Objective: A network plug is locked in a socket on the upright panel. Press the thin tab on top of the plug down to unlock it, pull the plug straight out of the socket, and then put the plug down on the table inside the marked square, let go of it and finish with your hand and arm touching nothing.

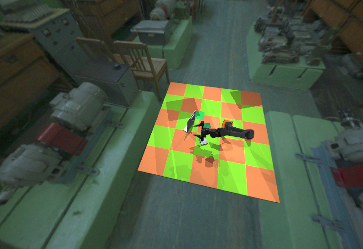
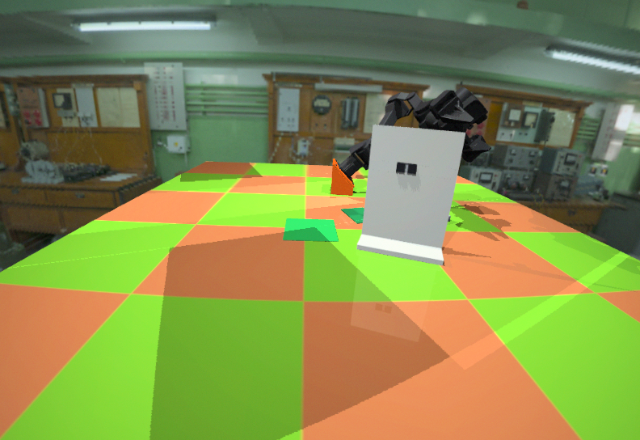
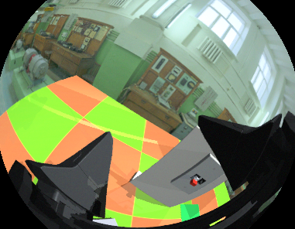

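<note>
My gripper tip is now 16 cm to the left of the network plug, 7 cm above it and 2 cm short of it. Round my gripper tip: marked square 35 cm to the right, 24 cm below, 5 cm behind; upright grey panel 17 cm to the right, 13 cm below, 4 cm ahead.
</note>
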